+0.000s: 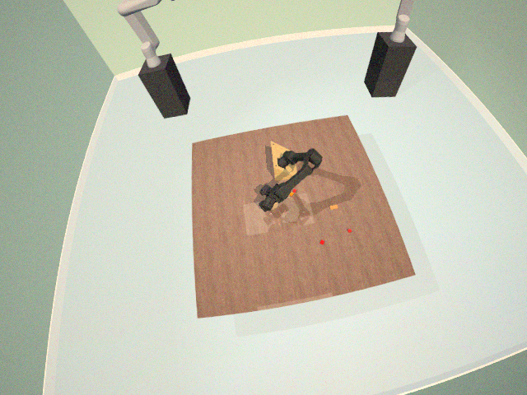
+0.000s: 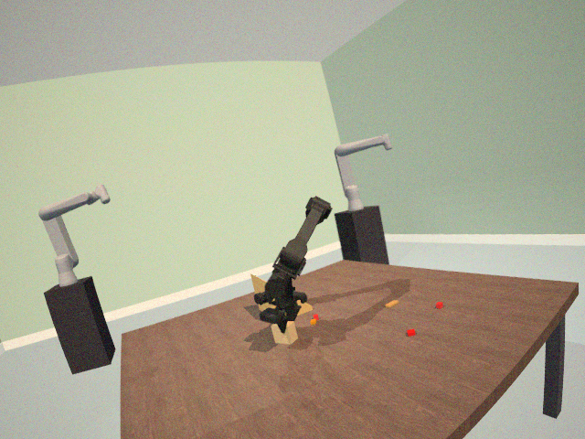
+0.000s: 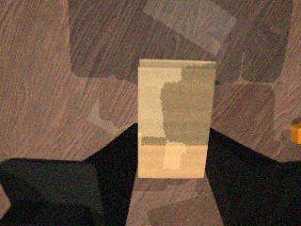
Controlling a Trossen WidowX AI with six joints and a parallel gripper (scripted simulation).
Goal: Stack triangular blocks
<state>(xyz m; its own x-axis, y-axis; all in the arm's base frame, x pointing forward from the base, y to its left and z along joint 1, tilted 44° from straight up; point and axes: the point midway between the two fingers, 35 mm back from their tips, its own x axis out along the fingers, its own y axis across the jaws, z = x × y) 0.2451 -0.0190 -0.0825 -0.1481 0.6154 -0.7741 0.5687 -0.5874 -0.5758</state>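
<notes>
The triangular block lies 10 mm above my gripper tip. Round my gripper tip: orange cube: 120 mm to the left, 70 mm behind, 40 mm below.
</notes>
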